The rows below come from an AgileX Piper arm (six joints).
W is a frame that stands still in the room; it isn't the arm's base.
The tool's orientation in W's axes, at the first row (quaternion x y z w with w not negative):
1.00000 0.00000 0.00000 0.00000
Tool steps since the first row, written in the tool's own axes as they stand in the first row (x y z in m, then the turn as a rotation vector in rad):
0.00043 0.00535 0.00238 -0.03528 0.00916 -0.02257
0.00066 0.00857 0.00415 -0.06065 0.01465 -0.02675
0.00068 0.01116 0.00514 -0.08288 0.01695 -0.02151
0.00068 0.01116 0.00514 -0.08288 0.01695 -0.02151
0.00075 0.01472 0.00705 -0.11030 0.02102 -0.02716
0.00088 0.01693 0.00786 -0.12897 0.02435 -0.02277
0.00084 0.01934 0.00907 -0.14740 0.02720 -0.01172
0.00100 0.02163 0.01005 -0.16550 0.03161 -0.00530
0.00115 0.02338 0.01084 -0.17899 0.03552 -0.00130
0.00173 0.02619 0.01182 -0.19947 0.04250 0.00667
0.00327 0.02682 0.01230 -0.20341 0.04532 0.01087
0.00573 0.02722 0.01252 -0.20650 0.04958 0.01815
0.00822 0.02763 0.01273 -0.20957 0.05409 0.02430
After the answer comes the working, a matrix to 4 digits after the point.
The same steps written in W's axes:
0.00043 -0.00535 -0.00238 -0.03528 -0.00916 0.02257
0.00066 -0.00857 -0.00415 -0.06065 -0.01465 0.02675
0.00068 -0.01116 -0.00514 -0.08288 -0.01695 0.02151
0.00068 -0.01116 -0.00514 -0.08288 -0.01695 0.02151
0.00075 -0.01472 -0.00705 -0.11030 -0.02102 0.02716
0.00088 -0.01693 -0.00786 -0.12897 -0.02435 0.02277
0.00084 -0.01934 -0.00907 -0.14740 -0.02720 0.01172
0.00100 -0.02163 -0.01005 -0.16550 -0.03161 0.00530
0.00115 -0.02338 -0.01084 -0.17899 -0.03552 0.00130
0.00173 -0.02619 -0.01182 -0.19947 -0.04250 -0.00667
0.00327 -0.02682 -0.01230 -0.20341 -0.04532 -0.01087
0.00573 -0.02722 -0.01252 -0.20650 -0.04958 -0.01815
0.00822 -0.02763 -0.01273 -0.20957 -0.05409 -0.02430

The tool's axes in the first row as the columns of a matrix, in W's axes (rounded; the answer above uses it unrounded):
1.0000 0.0000 0.0000
0.0000 -1.0000 0.0000
0.0000 0.0000 -1.0000

